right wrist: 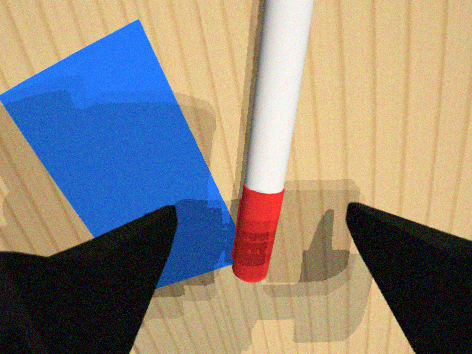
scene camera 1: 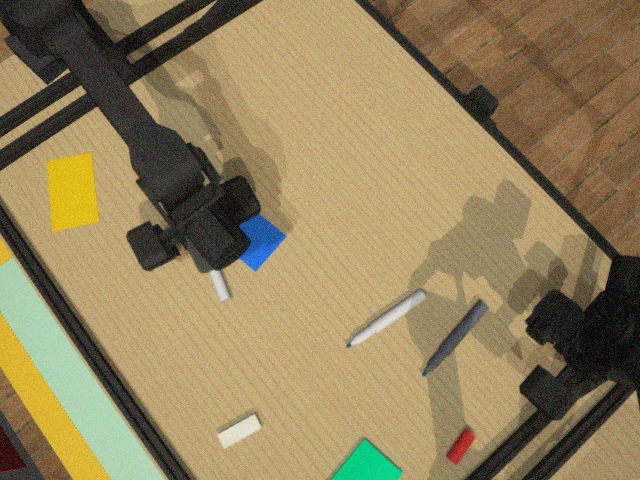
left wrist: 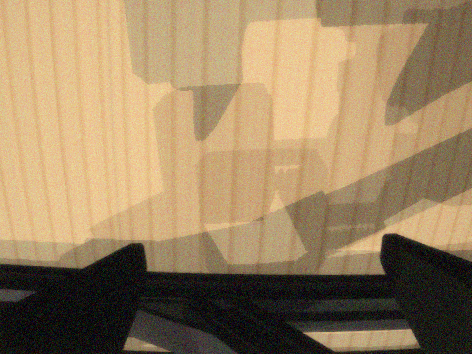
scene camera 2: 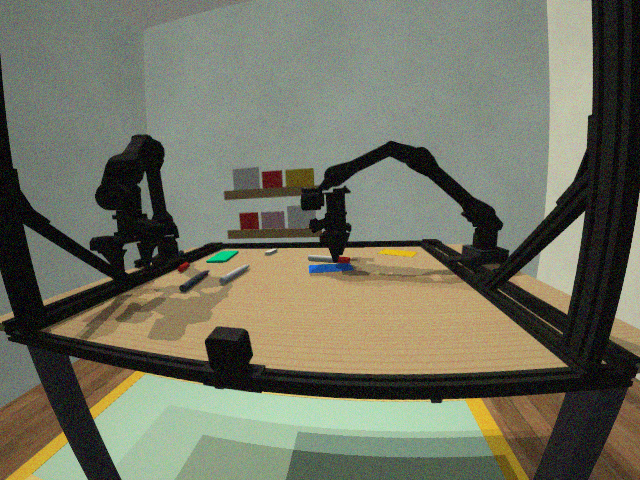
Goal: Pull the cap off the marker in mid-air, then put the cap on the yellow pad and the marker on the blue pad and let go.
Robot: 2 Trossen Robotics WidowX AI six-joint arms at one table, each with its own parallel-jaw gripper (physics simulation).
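Where they show: left gripper, fingertip midpoint: [scene camera 1: 558, 359] [left wrist: 263, 252] [scene camera 2: 135, 273]; right gripper, fingertip midpoint: [right wrist: 260, 213] [scene camera 2: 338, 258]; left arm's base, origin of the base link: [scene camera 2: 168, 254]; right arm's base, origin of the base link: [scene camera 2: 484, 247].
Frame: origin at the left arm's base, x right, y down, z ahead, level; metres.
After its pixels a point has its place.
The marker, a white barrel [scene camera 1: 220, 286] @[y 0.008, x 0.261, z 0.491 m] [scene camera 2: 320, 257] @[y 0.012, x 0.282, z 0.503 m] [right wrist: 277, 100] @[y 0.007, x 0.284, z 0.513 m] with a red cap [scene camera 2: 344, 259] @[y 0.012, x 0.343, z 0.558 m] [right wrist: 257, 235] @[y 0.007, x 0.326, z 0.553 m] on its end, lies on the table beside the blue pad [scene camera 1: 263, 240] @[y 0.025, x 0.357, z 0.461 m] [scene camera 2: 323, 269] @[y 0.025, x 0.368, z 0.476 m] [right wrist: 125, 145] @[y 0.025, x 0.349, z 0.484 m]. The yellow pad [scene camera 1: 72, 191] @[y 0.025, x 0.322, z 0.786 m] [scene camera 2: 398, 253] @[y 0.025, x 0.334, z 0.781 m] lies bare on the table. My right gripper [right wrist: 260, 213] @[y 0.013, x 0.320, z 0.549 m] is open, low above the capped end; the cap shows between its fingertips, apart from both. In scene camera 1 the right arm hides the cap. My left gripper [left wrist: 263, 252] @[y -0.023, x 0.330, z -0.013 m] is open and empty, high over the table's edge, far from the marker.
A white pen [scene camera 1: 387, 317] @[y 0.007, x 0.306, z 0.238 m] [scene camera 2: 234, 274] @[y 0.013, x 0.330, z 0.231 m] and a dark pen [scene camera 1: 454, 336] @[y 0.007, x 0.315, z 0.134 m] [scene camera 2: 194, 280] @[y 0.011, x 0.341, z 0.128 m] lie between the arms. A red block [scene camera 1: 460, 445] @[y 0.005, x 0.168, z 0.081 m] [scene camera 2: 183, 267] @[y 0.011, x 0.187, z 0.080 m], a green pad [scene camera 1: 368, 462] @[y 0.018, x 0.101, z 0.196 m] [scene camera 2: 222, 256] @[y 0.018, x 0.063, z 0.201 m] and a white block [scene camera 1: 239, 430] @[y 0.013, x 0.078, z 0.384 m] [scene camera 2: 270, 252] @[y 0.017, x 0.097, z 0.377 m] lie farther off. Black rails edge the table.
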